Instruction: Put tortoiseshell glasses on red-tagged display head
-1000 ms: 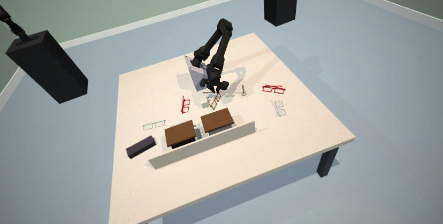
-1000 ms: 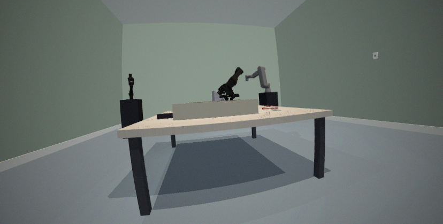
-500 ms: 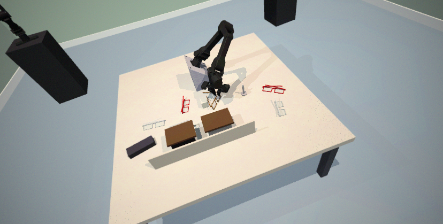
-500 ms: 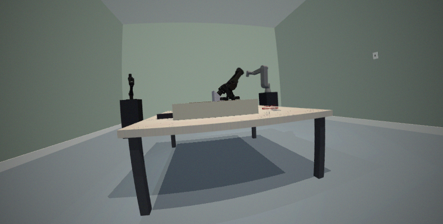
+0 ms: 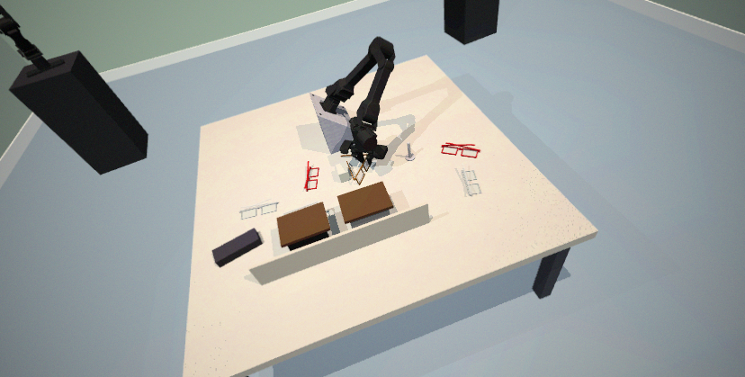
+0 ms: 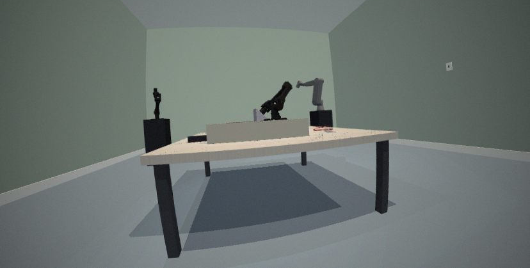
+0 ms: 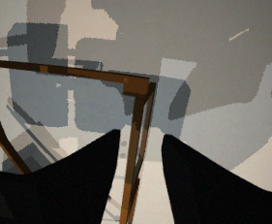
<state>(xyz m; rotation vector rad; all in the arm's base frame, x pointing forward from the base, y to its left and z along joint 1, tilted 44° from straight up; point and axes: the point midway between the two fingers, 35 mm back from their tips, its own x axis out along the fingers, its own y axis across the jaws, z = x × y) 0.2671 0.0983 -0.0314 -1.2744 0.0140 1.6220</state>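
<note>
Right now the grey post is 17 cm to the left of my gripper tip, 5 cm ahead of it and 1 cm above it. Round my gripper tip: low white wall 33 cm ahead, 22 cm to the right, 4 cm above; display head 22 cm ahead, 10 cm to the right, 4 cm above; dark case 57 cm to the right, 13 cm ahead.
</note>
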